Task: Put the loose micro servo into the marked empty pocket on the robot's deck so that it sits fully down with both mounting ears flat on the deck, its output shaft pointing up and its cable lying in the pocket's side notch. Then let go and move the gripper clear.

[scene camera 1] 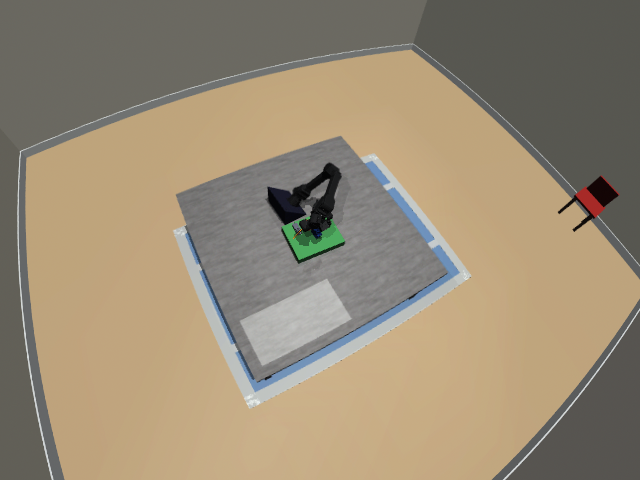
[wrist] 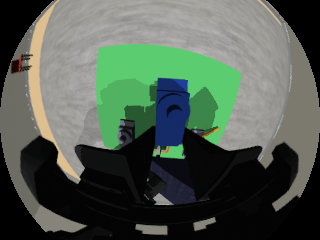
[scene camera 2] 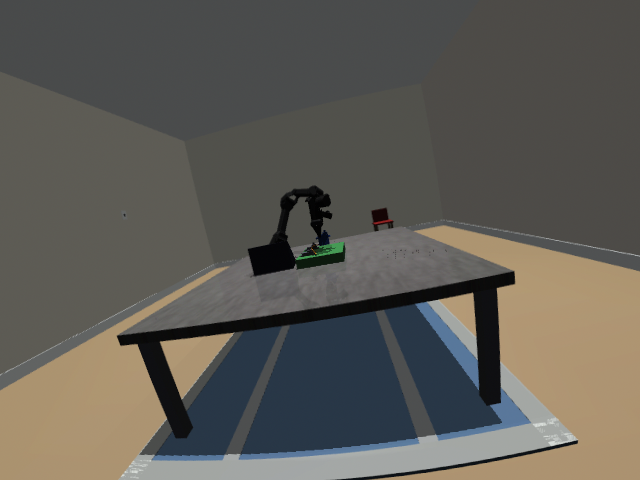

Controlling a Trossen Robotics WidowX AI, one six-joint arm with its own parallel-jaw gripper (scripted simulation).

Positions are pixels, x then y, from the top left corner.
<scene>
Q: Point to a blue micro servo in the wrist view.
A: At 172, 97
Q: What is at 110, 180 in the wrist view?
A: The gripper.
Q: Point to a green deck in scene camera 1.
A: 305, 246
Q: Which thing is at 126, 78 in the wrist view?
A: A green deck.
</scene>
